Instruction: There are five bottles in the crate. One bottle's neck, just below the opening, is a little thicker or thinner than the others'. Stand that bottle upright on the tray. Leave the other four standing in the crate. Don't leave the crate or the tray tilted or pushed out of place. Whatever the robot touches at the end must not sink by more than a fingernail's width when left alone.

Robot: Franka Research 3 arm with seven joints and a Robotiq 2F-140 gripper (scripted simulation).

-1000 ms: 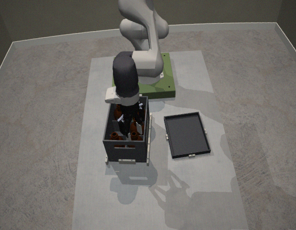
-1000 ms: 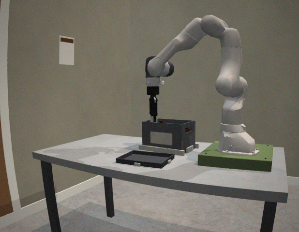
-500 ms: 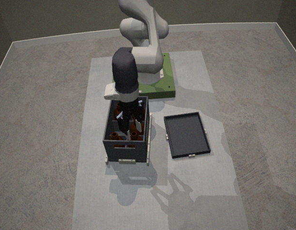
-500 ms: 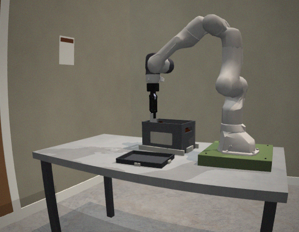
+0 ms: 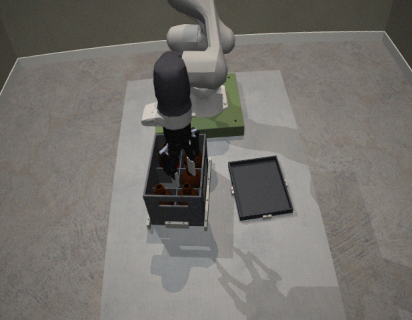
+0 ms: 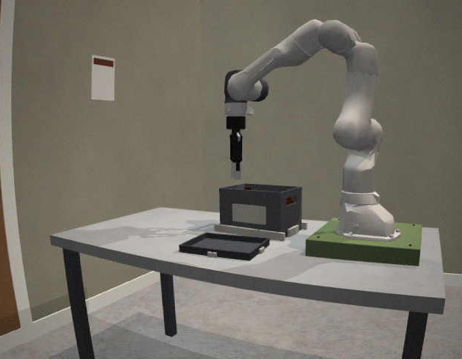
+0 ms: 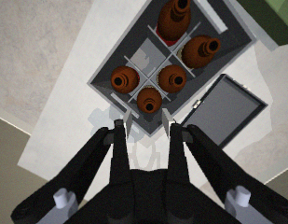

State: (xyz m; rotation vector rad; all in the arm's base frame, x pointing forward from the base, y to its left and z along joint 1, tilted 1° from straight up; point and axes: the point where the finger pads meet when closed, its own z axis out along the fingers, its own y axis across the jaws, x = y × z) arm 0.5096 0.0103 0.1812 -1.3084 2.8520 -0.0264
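Right now the brown bottle is 17 cm behind my hand, 10 cm to the right of it and 15 cm below it. The rest, counted from my hand: black tray 14 cm behind, 24 cm to the left, 23 cm below; then dark grey crate 9 cm behind, 5 cm to the right, 16 cm below; then glass bottle 1 cm ahead, 9 cm to the right, 15 cm below.
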